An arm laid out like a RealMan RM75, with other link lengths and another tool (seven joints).
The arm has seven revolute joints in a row. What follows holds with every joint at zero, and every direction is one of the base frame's. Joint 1 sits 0.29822 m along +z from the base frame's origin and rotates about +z. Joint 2 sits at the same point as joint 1 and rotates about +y. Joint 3 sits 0.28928 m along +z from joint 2 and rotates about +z. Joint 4 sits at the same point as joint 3 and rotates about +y. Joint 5 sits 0.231 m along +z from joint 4 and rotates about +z. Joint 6 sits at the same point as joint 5 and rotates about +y. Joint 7 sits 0.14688 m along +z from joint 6 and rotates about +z. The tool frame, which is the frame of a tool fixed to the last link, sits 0.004 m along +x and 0.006 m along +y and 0.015 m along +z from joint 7; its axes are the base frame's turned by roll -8, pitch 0 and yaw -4.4 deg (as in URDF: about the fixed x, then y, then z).
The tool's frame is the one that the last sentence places.
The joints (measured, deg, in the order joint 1, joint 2, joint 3, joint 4, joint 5, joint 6, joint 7), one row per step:
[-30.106, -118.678, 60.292, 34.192, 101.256, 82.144, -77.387]
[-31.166, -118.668, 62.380, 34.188, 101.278, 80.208, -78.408]
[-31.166, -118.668, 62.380, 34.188, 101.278, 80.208, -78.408]
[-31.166, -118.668, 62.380, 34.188, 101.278, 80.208, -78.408]
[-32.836, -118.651, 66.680, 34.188, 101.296, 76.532, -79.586]
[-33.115, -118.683, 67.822, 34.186, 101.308, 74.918, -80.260]
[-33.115, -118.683, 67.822, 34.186, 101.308, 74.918, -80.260]
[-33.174, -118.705, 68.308, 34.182, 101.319, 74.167, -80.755]
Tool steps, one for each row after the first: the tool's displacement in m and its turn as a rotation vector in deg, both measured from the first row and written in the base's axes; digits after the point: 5 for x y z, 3 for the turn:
[0.00485, 0.00534, -0.00594, -0.558, 1.690, -0.272]
[0.00485, 0.00534, -0.00594, -0.558, 1.690, -0.272]
[0.00485, 0.00534, -0.00594, -0.558, 1.690, -0.272]
[0.01202, 0.01273, -0.01782, -1.324, 5.230, -1.402]
[0.01212, 0.01536, -0.02118, -1.143, 6.361, -0.969]
[0.01212, 0.01536, -0.02118, -1.143, 6.361, -0.969]
[0.01172, 0.01634, -0.02266, -1.091, 6.819, -0.515]

